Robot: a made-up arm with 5 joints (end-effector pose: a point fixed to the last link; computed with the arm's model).
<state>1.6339 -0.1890 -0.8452 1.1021 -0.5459</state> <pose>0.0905 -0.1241 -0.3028 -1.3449 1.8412 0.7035</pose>
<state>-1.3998 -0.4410 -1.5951 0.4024 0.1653</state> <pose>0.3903 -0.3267 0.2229 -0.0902 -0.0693 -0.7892</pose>
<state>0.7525 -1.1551 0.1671 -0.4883 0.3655</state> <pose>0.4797 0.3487 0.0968 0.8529 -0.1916 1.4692</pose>
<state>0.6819 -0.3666 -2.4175 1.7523 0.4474</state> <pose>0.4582 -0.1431 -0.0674 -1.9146 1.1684 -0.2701</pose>
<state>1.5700 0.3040 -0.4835 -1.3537 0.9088</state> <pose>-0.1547 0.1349 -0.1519 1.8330 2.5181 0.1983</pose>
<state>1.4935 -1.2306 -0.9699 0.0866 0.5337</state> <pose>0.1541 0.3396 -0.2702 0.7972 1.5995 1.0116</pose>
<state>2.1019 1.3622 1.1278 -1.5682 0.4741</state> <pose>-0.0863 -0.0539 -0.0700 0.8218 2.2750 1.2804</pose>
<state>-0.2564 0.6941 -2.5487 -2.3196 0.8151</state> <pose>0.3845 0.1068 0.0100 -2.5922 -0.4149 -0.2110</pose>
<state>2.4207 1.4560 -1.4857 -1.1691 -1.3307</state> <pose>-0.0175 -0.1009 0.2761 -0.5902 -2.5122 -0.2848</pose>
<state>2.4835 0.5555 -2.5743 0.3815 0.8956</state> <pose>0.3034 -0.2862 0.0907 1.5882 -1.0009 0.1211</pose>
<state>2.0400 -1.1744 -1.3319 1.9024 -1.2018</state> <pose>0.1763 0.1273 -0.2363 -1.9943 0.9821 1.3185</pose>
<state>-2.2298 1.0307 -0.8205 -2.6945 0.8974</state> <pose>0.3013 0.0541 0.1860 -0.0573 -0.4082 1.9279</pose>
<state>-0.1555 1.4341 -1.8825 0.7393 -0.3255</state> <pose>-0.1605 -0.0954 -0.0782 0.2708 2.9713 -0.5520</pose>
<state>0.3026 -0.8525 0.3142 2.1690 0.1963</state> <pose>0.3237 -0.1080 -0.1534 0.8808 -0.1438 -1.4219</pose>
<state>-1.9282 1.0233 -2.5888 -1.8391 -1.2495</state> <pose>0.3430 -0.1000 0.2343 0.8373 -1.0577 0.9061</pose>
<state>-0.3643 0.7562 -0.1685 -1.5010 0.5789</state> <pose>0.5010 -0.0442 -0.1876 0.8273 0.3925 0.7411</pose>
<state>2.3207 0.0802 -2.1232 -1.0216 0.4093</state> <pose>-0.0039 -0.0836 0.2985 -0.1694 -1.6573 0.5164</pose>
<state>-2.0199 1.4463 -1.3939 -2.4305 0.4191</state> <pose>0.3082 -0.0535 0.2226 0.9452 -1.1719 1.9207</pose>
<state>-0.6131 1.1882 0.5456 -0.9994 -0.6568</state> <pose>0.4283 -0.2107 0.0083 -0.8732 -0.1599 -0.1569</pose>
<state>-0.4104 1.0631 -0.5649 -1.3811 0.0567</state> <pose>0.4200 -0.0814 -0.2491 0.8364 0.4106 0.3880</pose>
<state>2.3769 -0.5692 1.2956 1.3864 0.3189</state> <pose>-0.0844 -0.0339 -0.2094 0.6594 1.1083 -1.3392</pose>
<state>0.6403 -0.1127 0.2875 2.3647 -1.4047</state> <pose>0.1906 -0.2084 -0.1080 -0.9797 1.7094 -1.5091</pose>
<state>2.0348 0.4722 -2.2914 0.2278 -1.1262</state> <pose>0.0023 -0.2379 0.2126 -0.1822 -1.2769 -1.0744</pose>
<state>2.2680 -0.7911 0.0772 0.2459 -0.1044</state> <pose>0.0305 0.2806 -0.2454 0.8431 1.5268 0.6653</pose>
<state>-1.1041 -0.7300 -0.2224 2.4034 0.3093</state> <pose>0.2506 -0.1692 0.0319 1.2680 -1.4239 -1.7067</pose>
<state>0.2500 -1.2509 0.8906 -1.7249 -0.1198</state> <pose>0.1266 0.2586 0.1322 -0.8378 -1.9734 1.9904</pose>
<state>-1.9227 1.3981 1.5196 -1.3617 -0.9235</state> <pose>0.2492 -0.0932 0.2242 -2.0014 -0.7141 -1.5653</pose>
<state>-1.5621 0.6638 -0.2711 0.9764 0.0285</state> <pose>0.1696 -0.3837 -0.0510 0.7718 -0.6813 -1.7559</pose>
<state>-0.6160 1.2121 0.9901 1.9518 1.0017</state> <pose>0.0216 -0.1349 -0.2773 -0.4927 2.1887 2.0420</pose>
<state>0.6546 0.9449 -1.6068 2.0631 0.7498</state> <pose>0.2372 -0.2109 0.1215 -2.1892 1.2340 -1.2149</pose>
